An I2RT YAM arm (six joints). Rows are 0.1 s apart.
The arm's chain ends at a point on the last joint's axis. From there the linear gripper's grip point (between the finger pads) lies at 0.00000 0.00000 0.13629 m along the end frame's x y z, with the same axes.
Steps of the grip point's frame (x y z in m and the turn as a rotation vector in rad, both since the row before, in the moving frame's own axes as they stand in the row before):
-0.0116, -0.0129, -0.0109, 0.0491, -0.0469, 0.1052
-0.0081, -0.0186, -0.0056, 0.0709, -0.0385, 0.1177
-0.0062, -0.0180, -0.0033, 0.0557, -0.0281, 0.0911
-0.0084, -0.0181, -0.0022, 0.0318, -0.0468, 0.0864
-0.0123, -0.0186, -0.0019, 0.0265, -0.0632, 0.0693
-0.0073, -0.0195, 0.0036, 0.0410, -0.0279, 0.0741
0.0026, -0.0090, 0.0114, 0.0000, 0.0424, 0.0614
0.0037, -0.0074, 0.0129, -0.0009, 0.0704, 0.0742
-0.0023, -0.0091, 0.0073, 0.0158, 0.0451, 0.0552
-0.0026, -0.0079, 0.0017, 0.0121, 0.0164, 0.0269
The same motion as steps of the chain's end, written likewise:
-0.0056, -0.0059, -0.0106, 0.0491, -0.0469, 0.1052
-0.0034, -0.0087, -0.0052, 0.0709, -0.0385, 0.1177
-0.0027, -0.0102, -0.0030, 0.0557, -0.0281, 0.0911
-0.0022, -0.0135, -0.0020, 0.0318, -0.0468, 0.0864
-0.0038, -0.0147, -0.0016, 0.0265, -0.0632, 0.0693
-0.0037, -0.0138, 0.0038, 0.0410, -0.0279, 0.0741
-0.0032, -0.0092, 0.0115, 0.0000, 0.0424, 0.0614
-0.0059, -0.0079, 0.0132, -0.0009, 0.0704, 0.0742
-0.0085, -0.0071, 0.0075, 0.0158, 0.0451, 0.0552
-0.0049, -0.0063, 0.0017, 0.0121, 0.0164, 0.0269

